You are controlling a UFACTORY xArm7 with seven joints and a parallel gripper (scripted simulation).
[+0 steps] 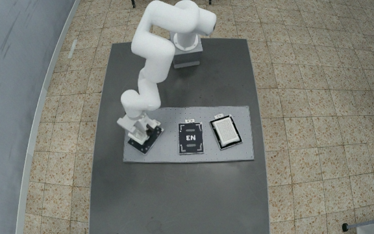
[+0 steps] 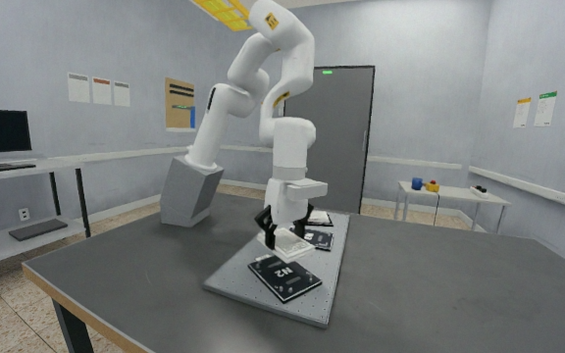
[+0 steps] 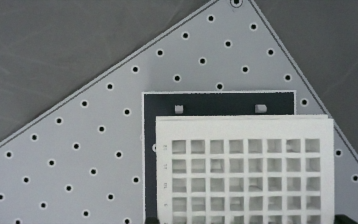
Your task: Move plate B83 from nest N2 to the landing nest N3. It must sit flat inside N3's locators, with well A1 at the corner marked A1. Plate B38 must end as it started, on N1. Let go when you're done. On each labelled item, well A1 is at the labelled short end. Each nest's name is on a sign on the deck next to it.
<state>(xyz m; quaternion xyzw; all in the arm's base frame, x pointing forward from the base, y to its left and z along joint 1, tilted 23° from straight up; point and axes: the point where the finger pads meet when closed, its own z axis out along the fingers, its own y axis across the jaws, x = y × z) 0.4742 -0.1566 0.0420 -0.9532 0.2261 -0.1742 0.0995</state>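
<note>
Now: the black nest N3 20 mm behind my hand, 230 mm to the left of it and 100 mm below it. Round my hand: nest N1: 70 mm behind, 400 mm to the left, 100 mm below; then black nest N2: 100 mm below.
</note>
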